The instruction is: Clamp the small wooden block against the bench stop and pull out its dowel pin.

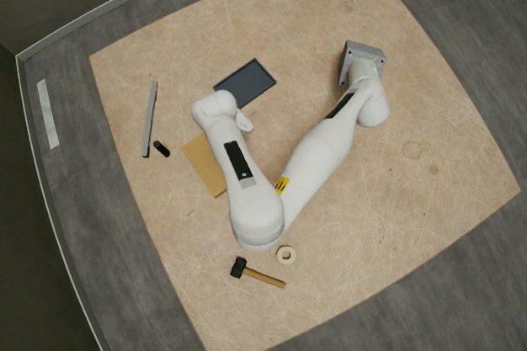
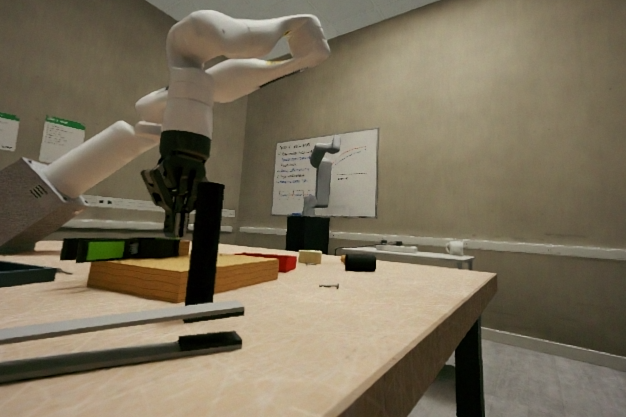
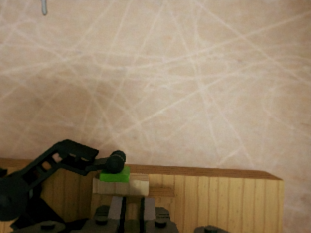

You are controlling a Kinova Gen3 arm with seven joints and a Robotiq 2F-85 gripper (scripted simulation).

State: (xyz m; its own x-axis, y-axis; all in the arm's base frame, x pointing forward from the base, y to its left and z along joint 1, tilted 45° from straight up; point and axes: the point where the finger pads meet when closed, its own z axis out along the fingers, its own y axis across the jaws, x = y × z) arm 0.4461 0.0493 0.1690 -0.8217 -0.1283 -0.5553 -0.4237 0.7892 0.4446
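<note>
Now: the dowel pin 20 mm below my hand. The rest, counted from my hand: wooden bench board: 50 mm below, 50 mm ahead, 20 mm to the left; small wooden block: 40 mm below; red block: 190 mm to the left, 70 mm below, 60 mm behind.
</note>
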